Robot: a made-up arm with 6 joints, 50 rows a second.
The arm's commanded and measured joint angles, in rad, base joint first. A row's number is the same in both.
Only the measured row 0 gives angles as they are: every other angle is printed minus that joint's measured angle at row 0.
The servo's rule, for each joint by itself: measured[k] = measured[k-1] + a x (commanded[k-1-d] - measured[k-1]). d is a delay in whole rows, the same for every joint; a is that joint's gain. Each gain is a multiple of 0.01, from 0.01 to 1. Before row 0 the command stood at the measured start. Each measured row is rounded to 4 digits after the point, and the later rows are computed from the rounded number. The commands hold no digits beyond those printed.
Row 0, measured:
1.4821, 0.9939, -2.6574, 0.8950, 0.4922, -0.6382
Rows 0 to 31, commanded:
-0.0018, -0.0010, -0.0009, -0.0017, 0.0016, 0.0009
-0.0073, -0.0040, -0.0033, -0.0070, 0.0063, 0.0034
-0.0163, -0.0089, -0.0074, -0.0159, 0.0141, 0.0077
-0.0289, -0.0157, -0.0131, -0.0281, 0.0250, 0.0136
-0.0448, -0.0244, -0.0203, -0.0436, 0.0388, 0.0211
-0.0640, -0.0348, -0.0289, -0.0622, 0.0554, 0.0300
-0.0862, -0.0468, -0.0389, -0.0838, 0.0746, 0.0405
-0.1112, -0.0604, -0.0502, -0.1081, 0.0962, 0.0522
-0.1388, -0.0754, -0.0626, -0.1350, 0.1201, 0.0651
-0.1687, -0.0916, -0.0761, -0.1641, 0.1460, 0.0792
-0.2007, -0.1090, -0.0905, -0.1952, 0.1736, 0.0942
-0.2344, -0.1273, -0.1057, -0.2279, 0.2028, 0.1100
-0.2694, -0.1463, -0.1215, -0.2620, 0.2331, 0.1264
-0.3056, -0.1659, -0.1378, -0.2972, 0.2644, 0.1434
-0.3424, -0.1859, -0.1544, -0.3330, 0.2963, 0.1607
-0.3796, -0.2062, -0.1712, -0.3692, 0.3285, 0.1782
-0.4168, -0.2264, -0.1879, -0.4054, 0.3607, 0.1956
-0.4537, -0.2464, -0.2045, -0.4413, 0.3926, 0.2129
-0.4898, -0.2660, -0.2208, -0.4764, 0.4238, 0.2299
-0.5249, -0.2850, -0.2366, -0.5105, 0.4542, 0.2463
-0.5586, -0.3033, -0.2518, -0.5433, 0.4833, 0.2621
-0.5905, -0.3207, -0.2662, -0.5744, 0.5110, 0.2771
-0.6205, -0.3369, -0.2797, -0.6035, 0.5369, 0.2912
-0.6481, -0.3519, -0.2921, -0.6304, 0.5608, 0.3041
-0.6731, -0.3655, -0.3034, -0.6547, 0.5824, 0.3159
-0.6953, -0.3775, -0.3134, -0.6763, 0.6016, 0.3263
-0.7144, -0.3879, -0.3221, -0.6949, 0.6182, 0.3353
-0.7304, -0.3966, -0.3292, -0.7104, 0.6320, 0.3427
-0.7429, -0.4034, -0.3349, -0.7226, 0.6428, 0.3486
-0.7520, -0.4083, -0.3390, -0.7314, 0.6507, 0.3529
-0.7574, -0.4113, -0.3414, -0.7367, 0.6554, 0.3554
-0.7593, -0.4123, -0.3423, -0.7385, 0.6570, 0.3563
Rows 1 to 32, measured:
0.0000, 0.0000, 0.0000, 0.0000, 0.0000, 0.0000
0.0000, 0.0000, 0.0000, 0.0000, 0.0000, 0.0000
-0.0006, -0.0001, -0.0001, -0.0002, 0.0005, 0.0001
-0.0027, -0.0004, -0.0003, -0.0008, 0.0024, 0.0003
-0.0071, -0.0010, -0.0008, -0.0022, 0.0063, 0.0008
-0.0141, -0.0020, -0.0017, -0.0045, 0.0125, 0.0017
-0.0239, -0.0036, -0.0030, -0.0080, 0.0212, 0.0031
-0.0367, -0.0058, -0.0048, -0.0129, 0.0325, 0.0050
-0.0525, -0.0087, -0.0072, -0.0193, 0.0464, 0.0075
-0.0713, -0.0123, -0.0102, -0.0273, 0.0628, 0.0106
-0.0929, -0.0167, -0.0139, -0.0370, 0.0817, 0.0144
-0.1172, -0.0219, -0.0183, -0.0484, 0.1029, 0.0189
-0.1439, -0.0280, -0.0234, -0.0616, 0.1262, 0.0242
-0.1729, -0.0350, -0.0292, -0.0766, 0.1515, 0.0302
-0.2038, -0.0428, -0.0357, -0.0933, 0.1784, 0.0369
-0.2364, -0.0514, -0.0428, -0.1117, 0.2068, 0.0444
-0.2703, -0.0608, -0.0506, -0.1316, 0.2363, 0.0525
-0.3053, -0.0710, -0.0590, -0.1530, 0.2667, 0.0613
-0.3410, -0.0819, -0.0680, -0.1757, 0.2977, 0.0707
-0.3771, -0.0934, -0.0776, -0.1996, 0.3290, 0.0807
-0.4132, -0.1055, -0.0876, -0.2245, 0.3603, 0.0911
-0.4489, -0.1181, -0.0980, -0.2502, 0.3913, 0.1020
-0.4840, -0.1311, -0.1088, -0.2766, 0.4217, 0.1132
-0.5181, -0.1444, -0.1198, -0.3034, 0.4512, 0.1247
-0.5509, -0.1579, -0.1310, -0.3304, 0.4795, 0.1364
-0.5820, -0.1715, -0.1423, -0.3574, 0.5063, 0.1481
-0.6112, -0.1851, -0.1536, -0.3842, 0.5314, 0.1598
-0.6381, -0.1986, -0.1648, -0.4105, 0.5546, 0.1715
-0.6625, -0.2119, -0.1758, -0.4361, 0.5756, 0.1830
-0.6842, -0.2248, -0.1865, -0.4608, 0.5942, 0.1942
-0.7030, -0.2373, -0.1969, -0.4844, 0.6102, 0.2050
-0.7187, -0.2493, -0.2068, -0.5066, 0.6236, 0.2154
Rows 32 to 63, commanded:
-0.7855, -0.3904, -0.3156, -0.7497, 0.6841, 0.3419
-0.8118, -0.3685, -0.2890, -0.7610, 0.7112, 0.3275
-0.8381, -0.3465, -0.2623, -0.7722, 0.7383, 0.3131
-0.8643, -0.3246, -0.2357, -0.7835, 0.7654, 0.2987
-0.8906, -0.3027, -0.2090, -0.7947, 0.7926, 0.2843
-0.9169, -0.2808, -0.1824, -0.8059, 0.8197, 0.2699
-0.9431, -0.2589, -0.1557, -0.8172, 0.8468, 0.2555
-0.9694, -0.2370, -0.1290, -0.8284, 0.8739, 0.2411
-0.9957, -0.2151, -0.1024, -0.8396, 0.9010, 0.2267
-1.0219, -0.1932, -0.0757, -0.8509, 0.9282, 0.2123
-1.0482, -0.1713, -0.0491, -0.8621, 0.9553, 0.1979
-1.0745, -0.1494, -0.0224, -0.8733, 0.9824, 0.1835
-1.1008, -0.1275, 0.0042, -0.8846, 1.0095, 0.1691
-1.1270, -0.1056, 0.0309, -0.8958, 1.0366, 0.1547
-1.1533, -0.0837, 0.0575, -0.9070, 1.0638, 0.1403
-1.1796, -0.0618, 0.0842, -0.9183, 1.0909, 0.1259
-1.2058, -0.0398, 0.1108, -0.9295, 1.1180, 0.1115
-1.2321, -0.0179, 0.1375, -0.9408, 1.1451, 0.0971
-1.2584, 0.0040, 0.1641, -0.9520, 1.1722, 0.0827
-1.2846, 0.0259, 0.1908, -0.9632, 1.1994, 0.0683
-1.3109, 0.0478, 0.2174, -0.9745, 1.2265, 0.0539
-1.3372, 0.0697, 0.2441, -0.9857, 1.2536, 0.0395
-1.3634, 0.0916, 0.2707, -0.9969, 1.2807, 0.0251
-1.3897, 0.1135, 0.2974, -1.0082, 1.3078, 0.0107
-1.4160, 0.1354, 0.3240, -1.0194, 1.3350, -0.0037
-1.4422, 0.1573, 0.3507, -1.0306, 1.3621, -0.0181
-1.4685, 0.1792, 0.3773, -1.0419, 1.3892, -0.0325
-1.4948, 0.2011, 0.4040, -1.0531, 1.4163, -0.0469
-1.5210, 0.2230, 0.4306, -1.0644, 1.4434, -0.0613
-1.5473, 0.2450, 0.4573, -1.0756, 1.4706, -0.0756
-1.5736, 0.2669, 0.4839, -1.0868, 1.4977, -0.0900
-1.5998, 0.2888, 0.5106, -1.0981, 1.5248, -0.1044
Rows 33 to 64, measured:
-0.7311, -0.2606, -0.2162, -0.5273, 0.6341, 0.2252
-0.7401, -0.2712, -0.2250, -0.5463, 0.6417, 0.2344
-0.7546, -0.2795, -0.2313, -0.5646, 0.6557, 0.2419
-0.7729, -0.2857, -0.2353, -0.5823, 0.6740, 0.2479
-0.7938, -0.2900, -0.2372, -0.5994, 0.6952, 0.2525
-0.8164, -0.2924, -0.2371, -0.6160, 0.7184, 0.2557
-0.8401, -0.2931, -0.2351, -0.6321, 0.7429, 0.2577
-0.8647, -0.2922, -0.2314, -0.6477, 0.7682, 0.2586
-0.8898, -0.2899, -0.2261, -0.6630, 0.7941, 0.2584
-0.9153, -0.2862, -0.2193, -0.6779, 0.8204, 0.2572
-0.9410, -0.2812, -0.2111, -0.6925, 0.8470, 0.2551
-0.9669, -0.2750, -0.2016, -0.7068, 0.8738, 0.2521
-0.9929, -0.2677, -0.1909, -0.7208, 0.9007, 0.2483
-1.0190, -0.2594, -0.1791, -0.7345, 0.9277, 0.2438
-1.0452, -0.2502, -0.1663, -0.7480, 0.9547, 0.2386
-1.0714, -0.2401, -0.1525, -0.7613, 0.9817, 0.2327
-1.0976, -0.2292, -0.1378, -0.7744, 1.0088, 0.2262
-1.1238, -0.2175, -0.1223, -0.7874, 1.0359, 0.2192
-1.1500, -0.2051, -0.1060, -0.8002, 1.0630, 0.2117
-1.1763, -0.1920, -0.0890, -0.8129, 1.0901, 0.2037
-1.2026, -0.1783, -0.0713, -0.8254, 1.1172, 0.1952
-1.2288, -0.1640, -0.0530, -0.8378, 1.1443, 0.1863
-1.2551, -0.1492, -0.0341, -0.8501, 1.1714, 0.1770
-1.2814, -0.1339, -0.0146, -0.8623, 1.1985, 0.1674
-1.3076, -0.1181, 0.0054, -0.8744, 1.2256, 0.1574
-1.3339, -0.1019, 0.0258, -0.8864, 1.2527, 0.1471
-1.3602, -0.0853, 0.0467, -0.8984, 1.2799, 0.1365
-1.3864, -0.0683, 0.0680, -0.9103, 1.3070, 0.1257
-1.4127, -0.0510, 0.0897, -0.9221, 1.3341, 0.1146
-1.4390, -0.0334, 0.1117, -0.9339, 1.3612, 0.1033
-1.4652, -0.0155, 0.1340, -0.9456, 1.3883, 0.0918
-1.4915, 0.0027, 0.1566, -0.9573, 1.4155, 0.0801

